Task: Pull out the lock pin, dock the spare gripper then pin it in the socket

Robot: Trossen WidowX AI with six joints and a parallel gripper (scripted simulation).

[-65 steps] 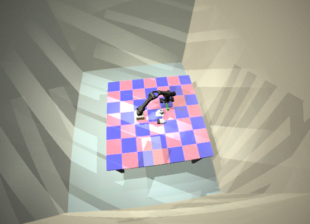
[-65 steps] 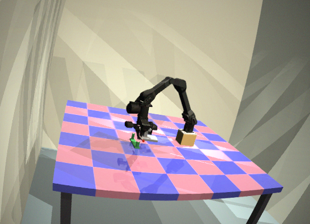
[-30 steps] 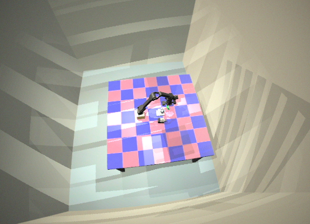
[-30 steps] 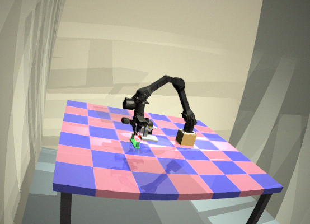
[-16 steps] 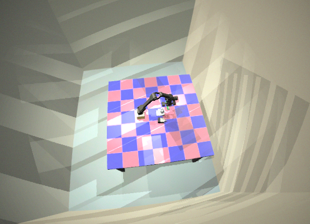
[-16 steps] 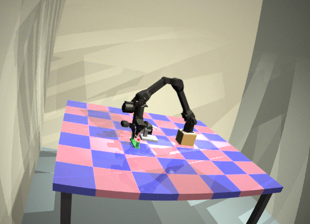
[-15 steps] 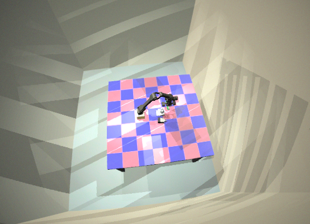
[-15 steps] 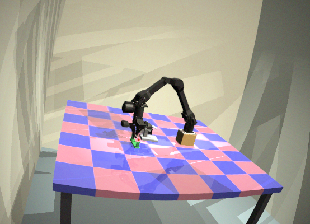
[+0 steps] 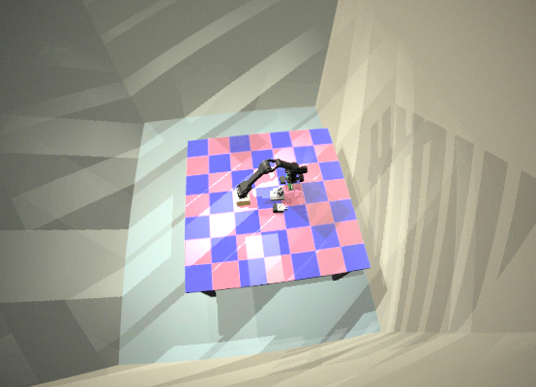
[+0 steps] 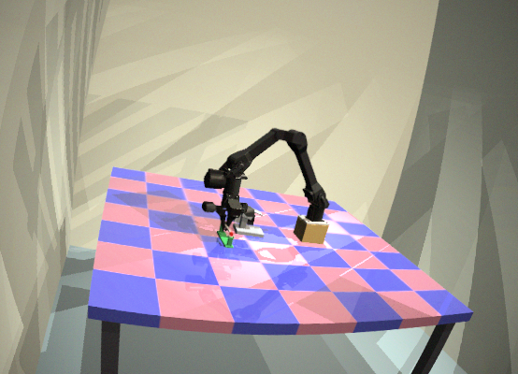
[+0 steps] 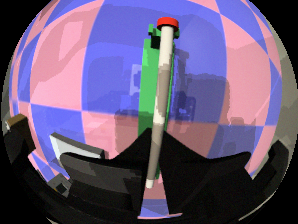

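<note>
Now: the green bar-shaped piece 20 mm to the left of my gripper tip. Also, from my gripper tip: spare gripper (170 mm to the right, 150 mm behind); grey mount (130 mm behind, 60 mm to the right, 30 mm above).
</note>
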